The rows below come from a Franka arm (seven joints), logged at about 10 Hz.
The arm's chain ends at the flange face. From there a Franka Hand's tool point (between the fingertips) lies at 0.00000 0.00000 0.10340 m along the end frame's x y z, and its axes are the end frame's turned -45 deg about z.
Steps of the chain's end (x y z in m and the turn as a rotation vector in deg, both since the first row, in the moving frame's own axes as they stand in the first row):
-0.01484, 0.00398, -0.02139, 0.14, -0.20, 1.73
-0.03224, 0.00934, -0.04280, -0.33, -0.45, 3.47
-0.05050, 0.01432, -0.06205, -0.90, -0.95, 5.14
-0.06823, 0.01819, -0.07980, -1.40, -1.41, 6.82
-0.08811, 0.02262, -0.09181, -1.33, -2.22, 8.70
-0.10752, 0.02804, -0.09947, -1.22, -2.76, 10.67
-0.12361, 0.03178, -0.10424, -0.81, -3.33, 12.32
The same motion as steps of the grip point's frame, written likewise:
-0.01338, -0.00811, -0.02139, 0.24, -0.04, 1.73
-0.03039, -0.01638, -0.04280, 0.08, -0.55, 3.47
-0.04819, -0.02575, -0.06208, 0.04, -1.31, 5.14
-0.06468, -0.03561, -0.07986, 0.01, -1.99, 6.82
-0.08272, -0.04778, -0.09192, 0.63, -2.51, 8.70
-0.10072, -0.05863, -0.09961, 1.09, -2.81, 10.67
-0.11477, -0.06869, -0.10442, 1.78, -2.93, 12.32

